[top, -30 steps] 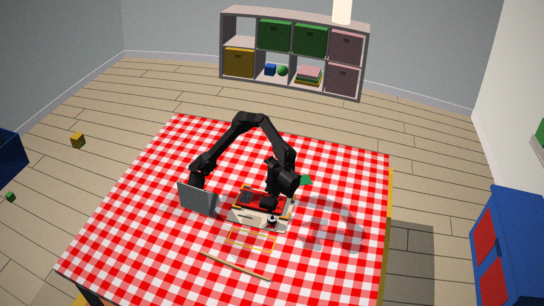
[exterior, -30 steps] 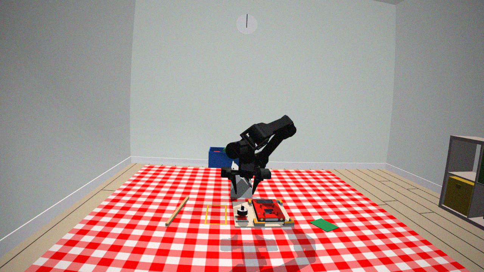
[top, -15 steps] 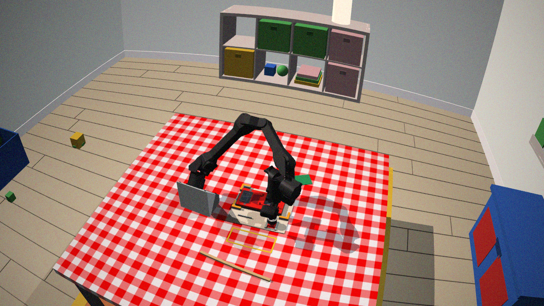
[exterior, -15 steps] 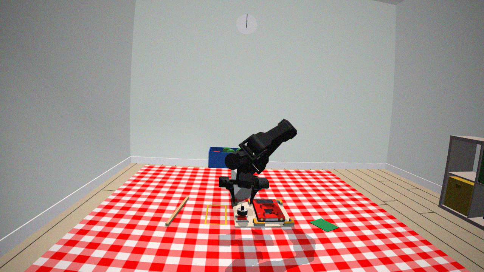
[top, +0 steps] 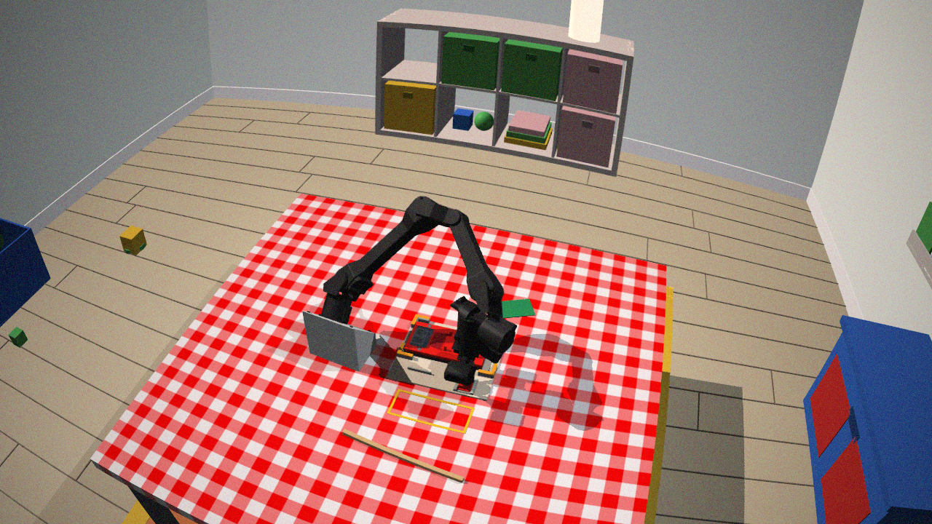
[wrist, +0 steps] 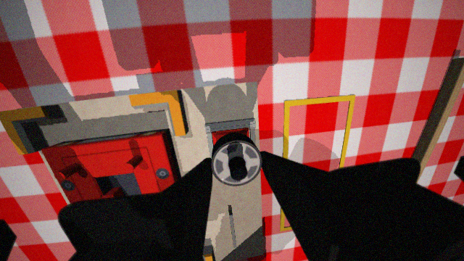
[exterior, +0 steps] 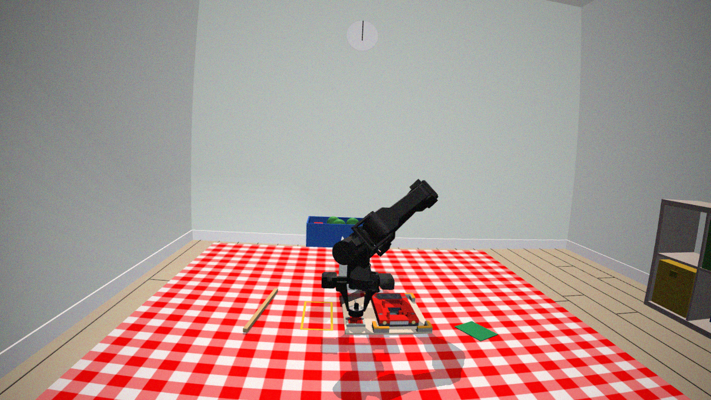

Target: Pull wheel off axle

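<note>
Right now the black wheel is right at my gripper tip. The rest, counted from my gripper tip: green flat piece 60 mm ahead, 320 mm to the left, 40 mm below; then thin wooden stick 80 mm behind, 260 mm to the right, 30 mm below.
</note>
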